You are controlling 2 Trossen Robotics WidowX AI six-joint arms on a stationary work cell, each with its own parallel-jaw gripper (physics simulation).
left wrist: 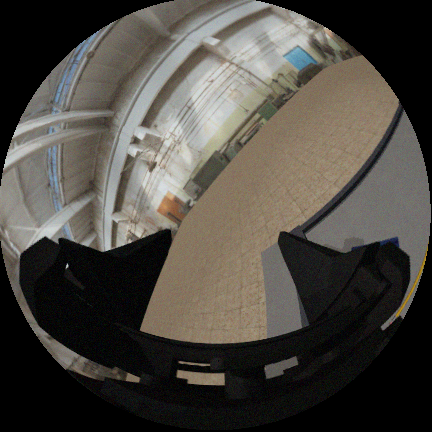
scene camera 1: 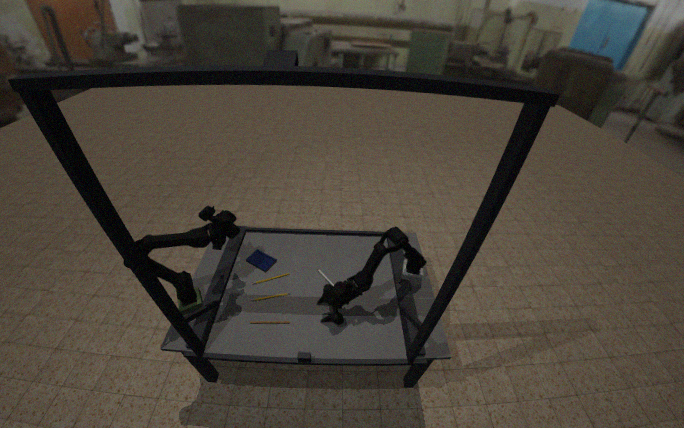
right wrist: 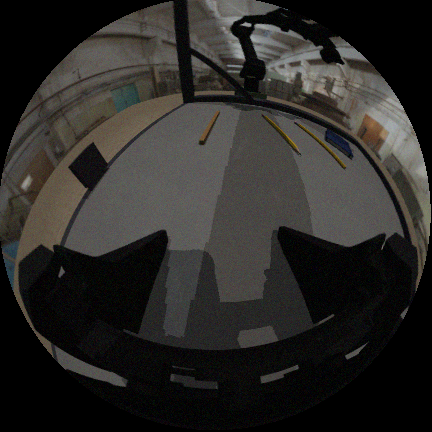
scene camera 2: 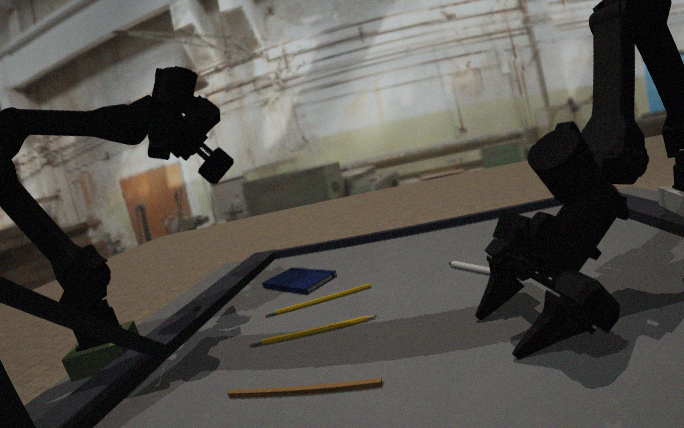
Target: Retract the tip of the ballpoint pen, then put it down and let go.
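Seen in the pictures: left gripper, fingertip midpoint: (left wrist: 226, 236) (scene camera 2: 202, 148); right gripper, fingertip midpoint: (scene camera 1: 319, 312) (right wrist: 223, 234) (scene camera 2: 494, 335); left arm's base, origin of the base link: (scene camera 1: 188, 298) (right wrist: 250, 90); right arm's base, origin of the base link: (scene camera 1: 413, 268).
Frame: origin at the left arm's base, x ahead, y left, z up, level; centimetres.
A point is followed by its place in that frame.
Observation:
The white pen (scene camera 1: 325, 276) @[z -3.0, x 63.0, y -16.1 cm] (scene camera 2: 468, 267) @[z -3.2, x 62.2, y -14.7 cm] lies on the tabletop behind my right gripper, partly hidden by it in both scene views. Its far end is small and dark; whether the tip is out or in cannot be told. It does not show between the fingers in the right wrist view. My right gripper (scene camera 1: 321, 311) @[z -3.7, x 51.0, y -32.1 cm] (scene camera 2: 497, 337) @[z -3.7, x 51.0, y -32.1 cm] (right wrist: 223, 234) @[z -3.7, x 51.0, y -32.1 cm] is open and empty, fingers pointing down, above the table in front of the pen. My left gripper (scene camera 2: 187, 158) (left wrist: 226, 236) @[z 28.2, x 25.9, y 17.8 cm] is open and empty, raised high at the left, far from the pen.
Two yellow pencils (scene camera 1: 272, 278) @[z -3.4, x 39.1, y -4.3 cm] (scene camera 2: 315, 330) @[z -3.5, x 34.8, y -14.4 cm] (right wrist: 320, 145) @[z -3.8, x 40.3, y -4.7 cm] lie left of the right gripper. An orange stick (scene camera 1: 269, 322) @[z -3.5, x 29.4, y -26.2 cm] (scene camera 2: 305, 388) @[z -3.3, x 30.1, y -26.6 cm] (right wrist: 210, 127) @[z -3.5, x 32.6, y -27.4 cm] lies in front of them. A blue book (scene camera 1: 261, 260) @[z -2.8, x 37.9, y 9.0 cm] (scene camera 2: 300, 280) @[z -2.8, x 38.0, y 7.1 cm] (right wrist: 339, 143) @[z -2.8, x 40.3, y 5.5 cm] lies at the back left. Dark frame posts (scene camera 1: 484, 217) @[z 73.6, x 71.8, y -69.8 cm] flank the table.

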